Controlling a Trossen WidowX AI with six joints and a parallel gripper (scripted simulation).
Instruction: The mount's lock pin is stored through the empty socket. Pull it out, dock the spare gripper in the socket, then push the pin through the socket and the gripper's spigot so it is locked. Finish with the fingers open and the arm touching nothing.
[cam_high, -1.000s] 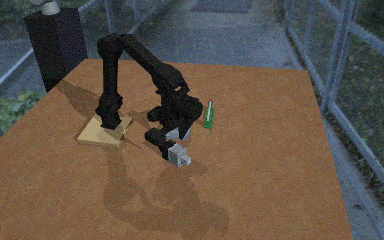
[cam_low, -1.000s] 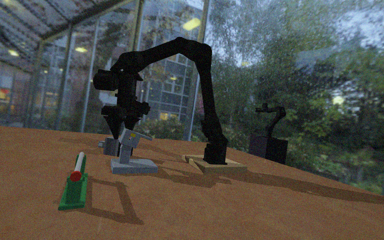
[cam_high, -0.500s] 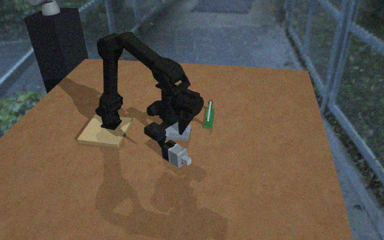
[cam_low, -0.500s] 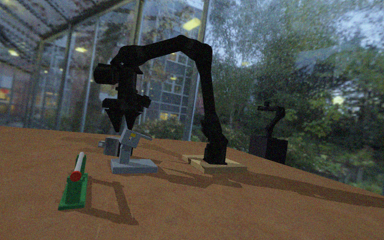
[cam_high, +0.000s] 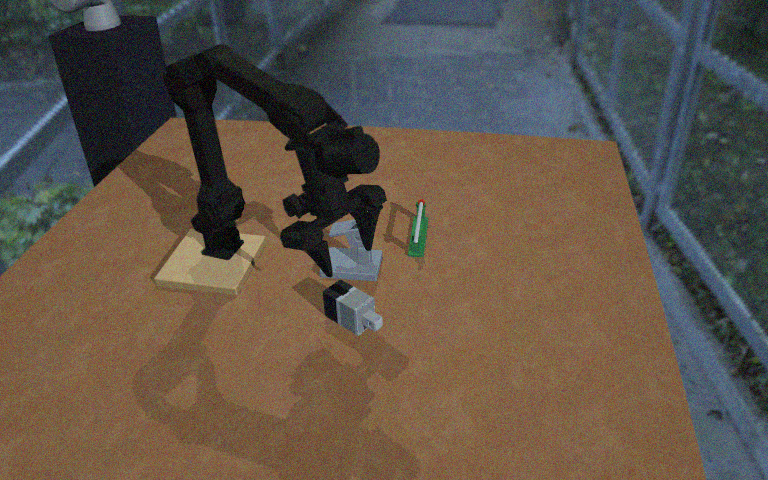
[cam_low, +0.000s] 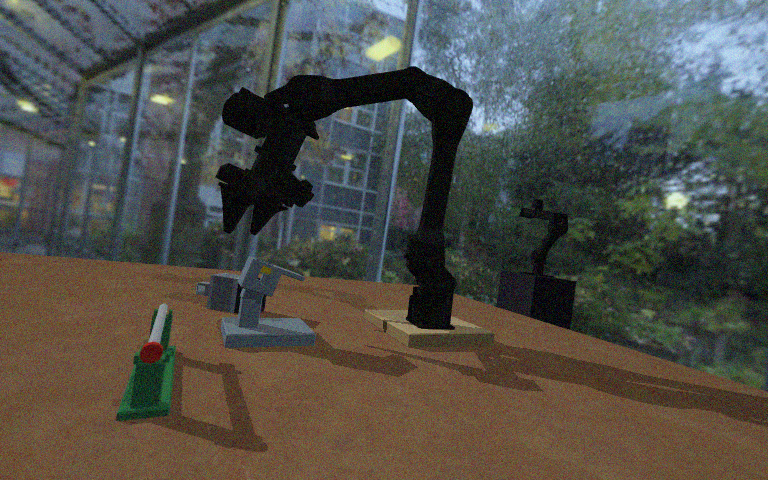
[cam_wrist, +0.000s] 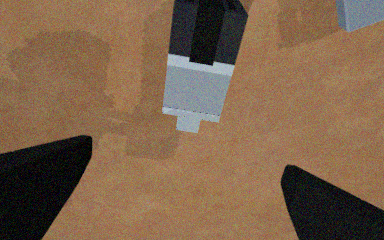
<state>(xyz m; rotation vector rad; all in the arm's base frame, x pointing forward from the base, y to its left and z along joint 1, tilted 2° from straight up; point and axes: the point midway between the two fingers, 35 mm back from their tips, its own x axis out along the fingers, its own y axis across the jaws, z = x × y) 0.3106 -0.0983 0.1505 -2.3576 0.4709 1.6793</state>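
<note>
Now: the spare gripper 100 mm below my gripper tip. From my gripper tip the other things lie so: socket 50 mm behind, 150 mm to the left, 80 mm below; green cradle 40 mm ahead, 280 mm to the left, 110 mm below.
</note>
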